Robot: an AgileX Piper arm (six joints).
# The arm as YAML. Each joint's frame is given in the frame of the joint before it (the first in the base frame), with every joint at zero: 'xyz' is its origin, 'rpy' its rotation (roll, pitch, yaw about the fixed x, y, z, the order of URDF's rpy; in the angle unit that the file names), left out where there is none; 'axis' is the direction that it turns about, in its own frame. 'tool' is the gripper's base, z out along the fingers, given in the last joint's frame.
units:
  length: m
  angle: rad
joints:
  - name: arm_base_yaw
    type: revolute
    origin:
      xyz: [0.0, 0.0, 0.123]
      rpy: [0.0, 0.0, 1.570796]
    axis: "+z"
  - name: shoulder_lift
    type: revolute
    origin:
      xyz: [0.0, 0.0, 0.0]
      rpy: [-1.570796, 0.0, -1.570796]
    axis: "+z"
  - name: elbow
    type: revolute
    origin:
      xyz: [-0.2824, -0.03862, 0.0]
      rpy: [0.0, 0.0, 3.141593]
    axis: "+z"
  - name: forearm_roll
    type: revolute
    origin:
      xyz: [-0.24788, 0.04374, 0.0]
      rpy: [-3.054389, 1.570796, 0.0]
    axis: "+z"
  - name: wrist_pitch
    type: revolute
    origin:
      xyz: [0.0, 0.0, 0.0]
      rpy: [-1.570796, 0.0, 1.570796]
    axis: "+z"
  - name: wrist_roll
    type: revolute
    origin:
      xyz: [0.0, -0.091, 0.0]
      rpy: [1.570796, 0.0, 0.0]
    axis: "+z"
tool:
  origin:
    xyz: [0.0, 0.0, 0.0]
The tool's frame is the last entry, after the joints.
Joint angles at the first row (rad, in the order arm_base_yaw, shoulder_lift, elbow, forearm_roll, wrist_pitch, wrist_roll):
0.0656, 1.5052, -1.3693, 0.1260, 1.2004, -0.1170
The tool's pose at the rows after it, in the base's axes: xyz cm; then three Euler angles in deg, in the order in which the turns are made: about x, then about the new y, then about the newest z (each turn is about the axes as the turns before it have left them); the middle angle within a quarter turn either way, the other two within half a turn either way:
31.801 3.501 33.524 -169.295 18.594 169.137
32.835 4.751 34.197 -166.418 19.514 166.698
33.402 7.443 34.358 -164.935 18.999 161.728
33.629 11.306 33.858 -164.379 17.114 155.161
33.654 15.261 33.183 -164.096 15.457 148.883
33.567 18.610 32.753 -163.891 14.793 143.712
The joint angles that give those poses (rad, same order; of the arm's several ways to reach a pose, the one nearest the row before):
0.0656, 1.5698, -1.4529, 0.1665, 1.2056, -0.1265
0.0916, 1.6056, -1.5163, 0.2045, 1.2081, -0.1375
0.1694, 1.6409, -1.5644, 0.2016, 1.2105, -0.1410
0.2819, 1.6889, -1.6075, 0.1773, 1.2145, -0.1419
0.3906, 1.7449, -1.6567, 0.1529, 1.2155, -0.1422
0.4776, 1.7975, -1.7126, 0.1293, 1.2154, -0.1422

